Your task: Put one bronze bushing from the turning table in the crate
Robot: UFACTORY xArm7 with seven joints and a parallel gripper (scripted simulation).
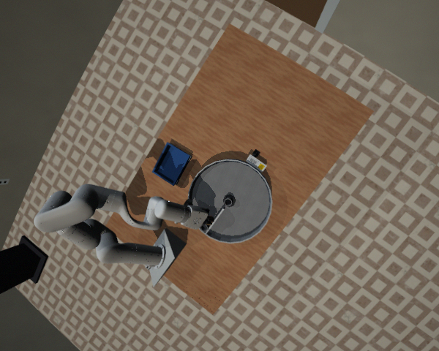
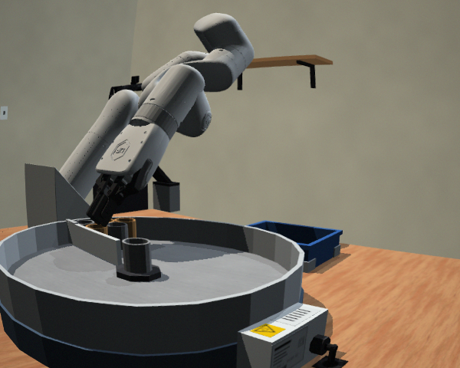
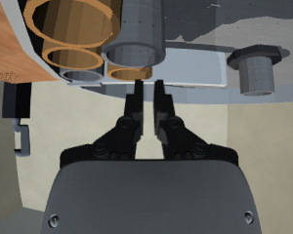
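Now: hand 120 mm short of the blue crate, 340 mm to the right of it and 100 mm above it. The rest, counted from my hand: grey turning table: 120 mm ahead, 30 mm to the right, 70 mm below.
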